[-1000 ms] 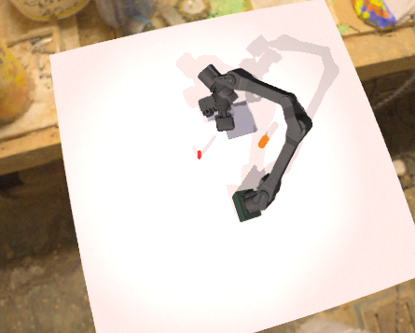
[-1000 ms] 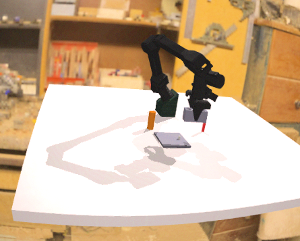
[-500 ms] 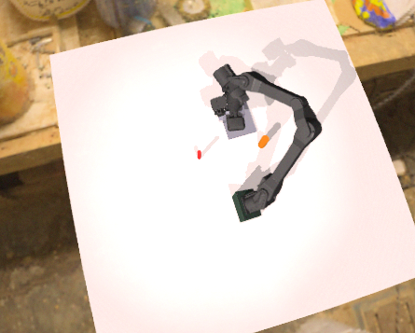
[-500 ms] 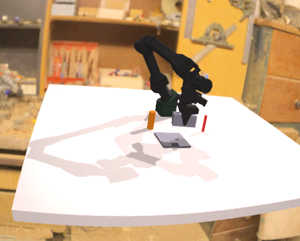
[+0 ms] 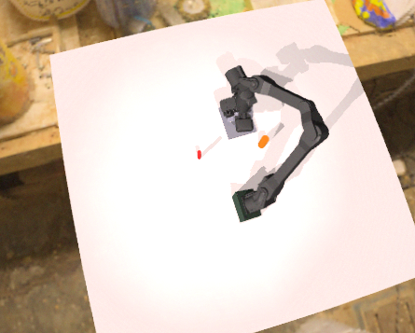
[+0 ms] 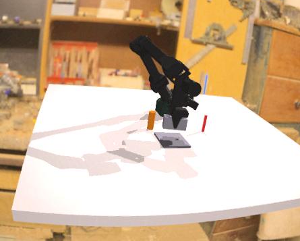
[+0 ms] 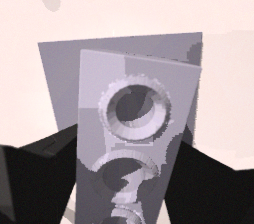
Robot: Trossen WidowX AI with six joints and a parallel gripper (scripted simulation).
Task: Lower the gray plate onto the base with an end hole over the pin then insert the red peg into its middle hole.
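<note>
Right now my gripper tip is 1 cm to the right of the gray base and 5 cm above it. From my gripper tip the other things lie so: red peg: 11 cm behind, 19 cm to the left, 2 cm below; orange cylinder: 12 cm behind, 6 cm to the right, 2 cm below; gray plate: 3 cm above.
</note>
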